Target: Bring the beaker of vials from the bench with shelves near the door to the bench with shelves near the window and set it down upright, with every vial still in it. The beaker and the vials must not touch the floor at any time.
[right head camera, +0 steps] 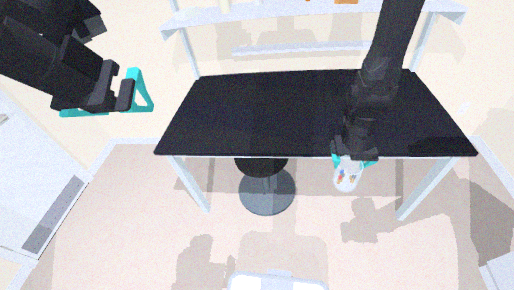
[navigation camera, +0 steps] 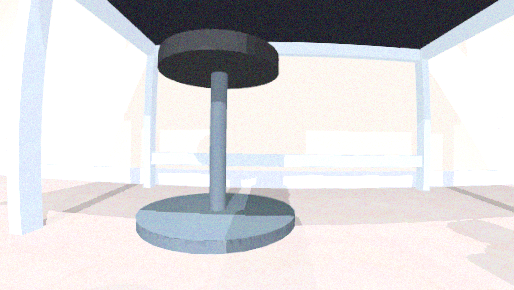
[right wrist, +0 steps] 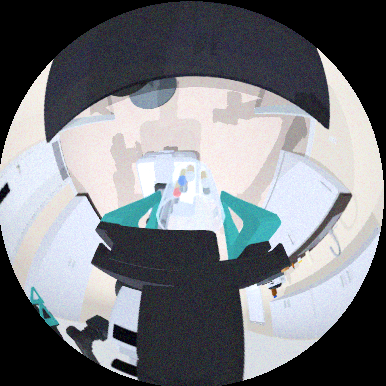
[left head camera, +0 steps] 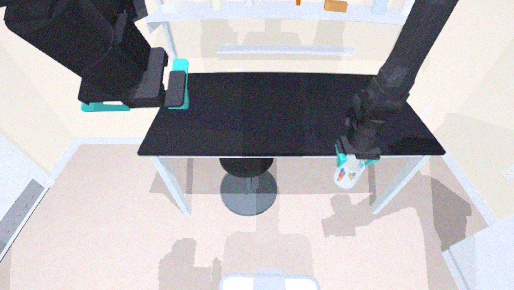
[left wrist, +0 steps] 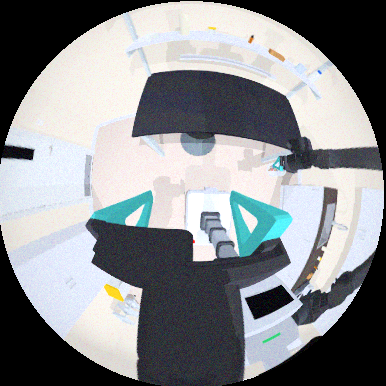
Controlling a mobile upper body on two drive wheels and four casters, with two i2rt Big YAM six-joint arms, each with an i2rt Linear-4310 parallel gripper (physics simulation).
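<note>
The clear beaker (left head camera: 346, 179) (right head camera: 346, 183) (right wrist: 192, 210) holds several vials (left head camera: 341, 173) (right head camera: 341, 176) (right wrist: 181, 181), with blue, red and tan caps or contents showing. My right gripper (left head camera: 356, 160) (right head camera: 352, 163) (right wrist: 190, 194) is shut on the beaker near its rim. The beaker hangs in the air, seen over the floor just in front of the black bench top (left head camera: 270, 110) (right head camera: 280, 110) (right wrist: 195, 40), near its right end; its exact tilt is hard to tell. My left gripper (left head camera: 145, 107) (right head camera: 115, 112) (left wrist: 190, 194) is open and empty, high at the left. Whether this bench is by door or window cannot be told.
A round stool (left head camera: 248, 196) (right head camera: 267, 194) (navigation camera: 218, 130) stands partly under the bench, left of its middle. Bench legs (left head camera: 172, 185) (navigation camera: 32, 125) stand at both front corners. A wall shelf (left head camera: 280, 14) (right head camera: 300, 16) bears several items behind the bench. White units stand at both sides.
</note>
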